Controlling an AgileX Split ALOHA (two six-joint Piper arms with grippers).
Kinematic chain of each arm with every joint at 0, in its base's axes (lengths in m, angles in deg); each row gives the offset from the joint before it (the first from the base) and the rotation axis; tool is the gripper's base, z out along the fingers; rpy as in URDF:
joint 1: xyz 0 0 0.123 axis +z
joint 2: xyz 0 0 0 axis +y
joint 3: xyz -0.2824 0 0.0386 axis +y
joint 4: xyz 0.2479 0 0.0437 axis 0.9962 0 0.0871
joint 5: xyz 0 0 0 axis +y
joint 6: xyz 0.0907 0 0.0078 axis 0.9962 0 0.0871
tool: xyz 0 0 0 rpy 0 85 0
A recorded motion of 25 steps. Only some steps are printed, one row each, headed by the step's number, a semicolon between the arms.
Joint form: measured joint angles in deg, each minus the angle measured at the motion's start. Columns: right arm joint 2, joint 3, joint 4, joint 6, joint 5, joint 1; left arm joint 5, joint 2, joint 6, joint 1, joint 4, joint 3.
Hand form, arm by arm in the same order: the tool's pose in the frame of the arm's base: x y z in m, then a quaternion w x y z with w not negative. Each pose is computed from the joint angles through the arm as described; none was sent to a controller.
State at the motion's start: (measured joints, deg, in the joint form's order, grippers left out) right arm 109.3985 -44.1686 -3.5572 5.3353 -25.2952 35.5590; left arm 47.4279 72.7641 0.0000 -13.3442 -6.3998 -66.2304
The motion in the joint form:
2: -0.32 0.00 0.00 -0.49 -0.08 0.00; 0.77 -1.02 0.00 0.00 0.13 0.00
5: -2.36 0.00 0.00 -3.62 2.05 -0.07; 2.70 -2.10 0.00 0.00 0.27 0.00
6: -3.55 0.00 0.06 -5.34 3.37 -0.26; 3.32 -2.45 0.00 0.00 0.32 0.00
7: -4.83 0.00 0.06 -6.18 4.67 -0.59; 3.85 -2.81 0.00 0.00 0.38 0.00
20: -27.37 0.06 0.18 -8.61 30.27 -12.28; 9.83 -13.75 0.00 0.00 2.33 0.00
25: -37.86 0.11 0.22 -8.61 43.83 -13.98; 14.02 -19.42 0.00 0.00 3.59 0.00
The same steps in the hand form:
2: 0.2820 0.2045 0.1195 0.43695 -0.26420 0.84490 0.15942; 0.2504 -0.0670 0.3549 0.34373 0.08896 0.93035 -0.09156
5: 0.2807 0.2029 0.1291 0.44093 -0.28671 0.83791 0.14587; 0.2439 -0.0655 0.3577 0.33693 0.09101 0.93278 -0.09011
6: 0.2804 0.2010 0.1346 0.44254 -0.29748 0.83470 0.13761; 0.2417 -0.0650 0.3586 0.33478 0.09167 0.93354 -0.08959
7: 0.2804 0.1985 0.1406 0.44397 -0.30114 0.83347 0.13238; 0.2397 -0.0645 0.3596 0.33344 0.09229 0.93400 -0.08907
20: 0.2696 0.1155 0.2341 0.43497 -0.23081 0.86820 0.06129; 0.1859 -0.0497 0.3951 0.37546 0.10101 0.91792 -0.07910
25: 0.2386 0.0925 0.2677 0.41228 -0.21654 0.88374 0.04630; 0.1549 -0.0408 0.4077 0.38863 0.10448 0.91277 -0.07004

